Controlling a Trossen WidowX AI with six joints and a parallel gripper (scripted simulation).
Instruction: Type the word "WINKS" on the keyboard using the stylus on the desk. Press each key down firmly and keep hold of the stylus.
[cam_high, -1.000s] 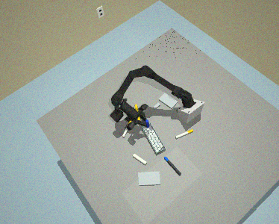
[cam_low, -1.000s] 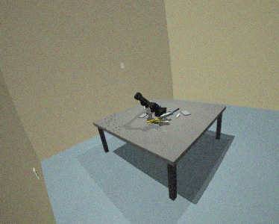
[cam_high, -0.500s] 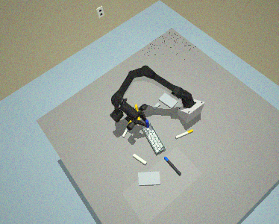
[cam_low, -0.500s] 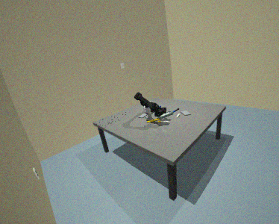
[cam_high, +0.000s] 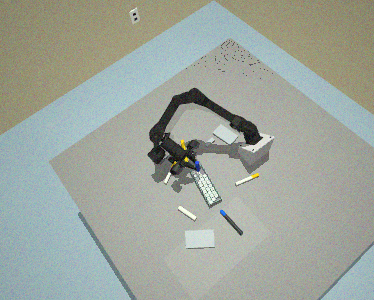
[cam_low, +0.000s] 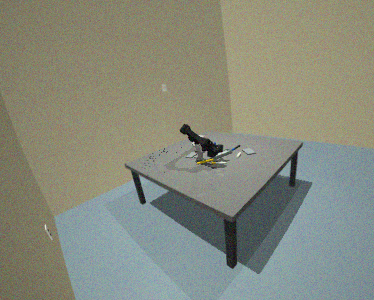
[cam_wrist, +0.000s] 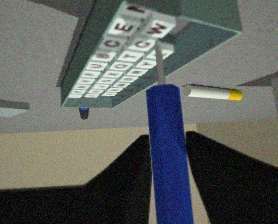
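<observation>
The white stick lies 170 mm ahead of my gripper tip, 110 mm to the left of it and 70 mm below it. Also, from my gripper tip: grey stylus tip: 50 mm below; yellow pen: 130 mm to the right, 70 mm below, 30 mm behind; blue stylus: 10 mm below.
</observation>
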